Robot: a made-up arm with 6 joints.
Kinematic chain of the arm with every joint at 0, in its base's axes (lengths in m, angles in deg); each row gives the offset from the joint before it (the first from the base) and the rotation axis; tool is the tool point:
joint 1: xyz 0 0 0.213 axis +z
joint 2: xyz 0 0 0 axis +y
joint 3: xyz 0 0 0.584 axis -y
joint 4: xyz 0 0 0 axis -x
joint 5: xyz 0.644 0 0 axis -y
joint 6: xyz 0 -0.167 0 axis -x
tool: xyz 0 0 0
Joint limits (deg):
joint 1: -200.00..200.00
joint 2: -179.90..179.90
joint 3: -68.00..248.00
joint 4: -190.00..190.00
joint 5: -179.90..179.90
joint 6: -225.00..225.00
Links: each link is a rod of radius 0.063 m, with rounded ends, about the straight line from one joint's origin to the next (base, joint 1, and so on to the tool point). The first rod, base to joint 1, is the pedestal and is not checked.
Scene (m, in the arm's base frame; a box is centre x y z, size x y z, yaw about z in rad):
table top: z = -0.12
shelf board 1: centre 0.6 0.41 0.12 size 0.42 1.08 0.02 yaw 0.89
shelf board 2: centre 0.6 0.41 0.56 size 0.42 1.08 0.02 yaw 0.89
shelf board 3: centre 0.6 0.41 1 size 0.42 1.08 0.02 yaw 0.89
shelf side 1: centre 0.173 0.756 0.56 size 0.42 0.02 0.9 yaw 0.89
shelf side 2: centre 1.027 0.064 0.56 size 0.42 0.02 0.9 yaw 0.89
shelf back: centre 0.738 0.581 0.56 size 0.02 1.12 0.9 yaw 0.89
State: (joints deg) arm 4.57 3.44 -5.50 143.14 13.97 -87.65
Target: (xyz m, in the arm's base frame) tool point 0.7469 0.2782 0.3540
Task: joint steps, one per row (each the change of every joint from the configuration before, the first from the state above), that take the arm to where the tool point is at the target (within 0.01 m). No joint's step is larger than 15 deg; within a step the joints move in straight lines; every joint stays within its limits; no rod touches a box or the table.
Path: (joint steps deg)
1: -9.46 -8.91 -8.24 -0.41 0.00 0.00
2: -9.45 -8.90 -8.23 -0.41 0.00 0.00
3: -2.54 4.44 -10.08 1.15 0.00 0.00
4: -2.54 4.45 -10.09 1.15 0.00 0.00
5: -2.53 4.44 -10.08 1.15 0.00 0.00
6: 10.79 9.11 11.42 0.12 0.00 0.00
7: 10.78 9.10 11.42 0.12 0.00 0.00
8: 10.79 9.11 11.42 0.13 0.00 0.00

